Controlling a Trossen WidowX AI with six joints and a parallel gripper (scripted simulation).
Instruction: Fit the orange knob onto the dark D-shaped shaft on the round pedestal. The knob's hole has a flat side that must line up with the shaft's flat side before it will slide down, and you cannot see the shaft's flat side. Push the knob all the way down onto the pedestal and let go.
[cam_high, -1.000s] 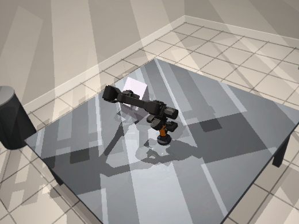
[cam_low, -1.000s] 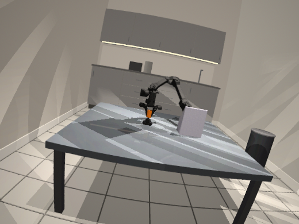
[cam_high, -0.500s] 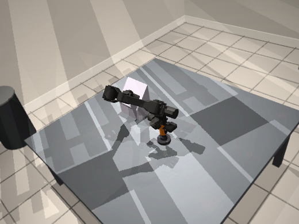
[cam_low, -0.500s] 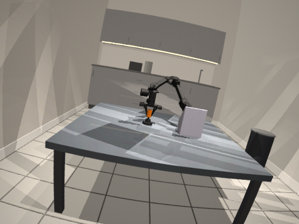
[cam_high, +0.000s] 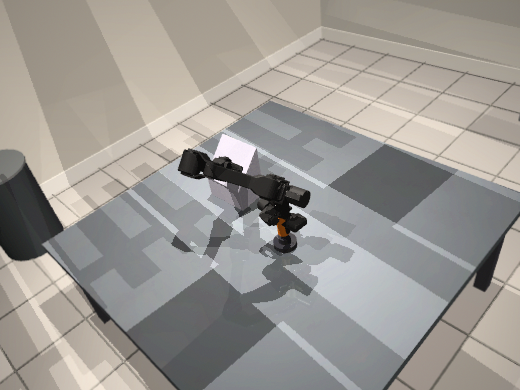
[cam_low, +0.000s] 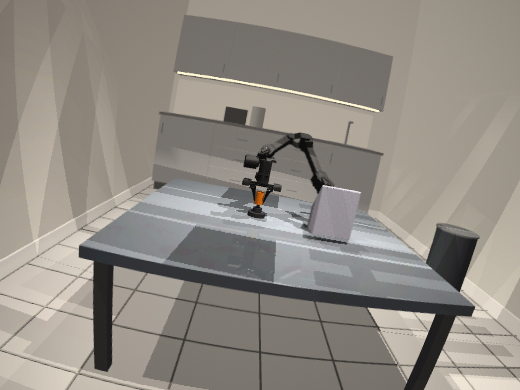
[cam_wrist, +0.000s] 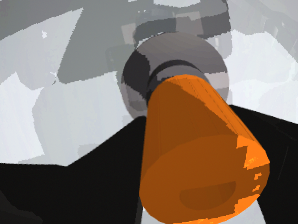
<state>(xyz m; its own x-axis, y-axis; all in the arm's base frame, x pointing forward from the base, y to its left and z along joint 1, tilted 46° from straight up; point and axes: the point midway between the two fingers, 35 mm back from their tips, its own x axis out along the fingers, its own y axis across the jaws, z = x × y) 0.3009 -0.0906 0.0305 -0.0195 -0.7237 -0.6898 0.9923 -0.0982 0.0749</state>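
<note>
Now: the orange knob 2 cm above my gripper tip. The rest, counted from my gripper tip: round dark pedestal (4 cm below).
</note>
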